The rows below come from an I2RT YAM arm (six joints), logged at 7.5 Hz.
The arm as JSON. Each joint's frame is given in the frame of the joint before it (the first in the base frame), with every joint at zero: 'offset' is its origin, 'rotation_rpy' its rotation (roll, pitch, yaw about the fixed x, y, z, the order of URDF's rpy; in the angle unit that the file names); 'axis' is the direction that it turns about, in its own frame. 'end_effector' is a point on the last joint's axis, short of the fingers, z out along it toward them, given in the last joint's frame.
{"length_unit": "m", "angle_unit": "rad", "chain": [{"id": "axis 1", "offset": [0.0, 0.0, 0.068], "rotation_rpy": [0.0, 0.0, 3.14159], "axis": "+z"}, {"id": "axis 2", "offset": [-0.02, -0.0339, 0.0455], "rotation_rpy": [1.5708, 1.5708, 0.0], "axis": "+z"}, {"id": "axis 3", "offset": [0.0, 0.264, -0.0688], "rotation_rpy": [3.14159, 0.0, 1.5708], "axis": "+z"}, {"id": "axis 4", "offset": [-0.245, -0.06, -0.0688], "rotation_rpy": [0.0, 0.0, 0.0], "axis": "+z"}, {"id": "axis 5", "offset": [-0.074, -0.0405, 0.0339], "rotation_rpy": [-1.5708, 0.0, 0.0], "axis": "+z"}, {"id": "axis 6", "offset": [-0.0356, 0.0, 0.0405], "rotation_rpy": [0.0, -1.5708, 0.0], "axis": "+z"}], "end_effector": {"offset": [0.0, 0.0, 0.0], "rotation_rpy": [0.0, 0.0, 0.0]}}
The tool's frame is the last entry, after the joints.
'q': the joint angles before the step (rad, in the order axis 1, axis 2, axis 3, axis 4, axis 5, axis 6). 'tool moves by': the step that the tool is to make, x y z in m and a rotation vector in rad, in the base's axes. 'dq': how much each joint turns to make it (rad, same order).
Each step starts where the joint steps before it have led.
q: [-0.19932, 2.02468, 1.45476, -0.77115, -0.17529, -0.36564]
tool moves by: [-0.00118, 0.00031, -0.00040, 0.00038, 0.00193, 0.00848]
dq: [0.00001, -0.00266, -0.00532, -0.00078, -0.00191, -0.00838]
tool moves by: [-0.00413, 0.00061, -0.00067, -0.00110, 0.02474, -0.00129]
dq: [-0.00001, -0.00573, -0.00879, -0.02097, 0.00611, -0.00002]
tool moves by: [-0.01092, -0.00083, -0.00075, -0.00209, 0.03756, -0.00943]
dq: [-0.00686, -0.02404, -0.03512, -0.02516, 0.00992, 0.00078]
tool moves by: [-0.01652, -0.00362, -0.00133, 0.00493, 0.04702, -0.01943]
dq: [-0.01832, -0.03623, -0.05452, -0.02863, 0.00534, 0.00037]
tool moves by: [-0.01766, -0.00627, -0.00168, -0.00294, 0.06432, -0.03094]
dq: [-0.02670, -0.03091, -0.04770, -0.04464, 0.01831, 0.00267]
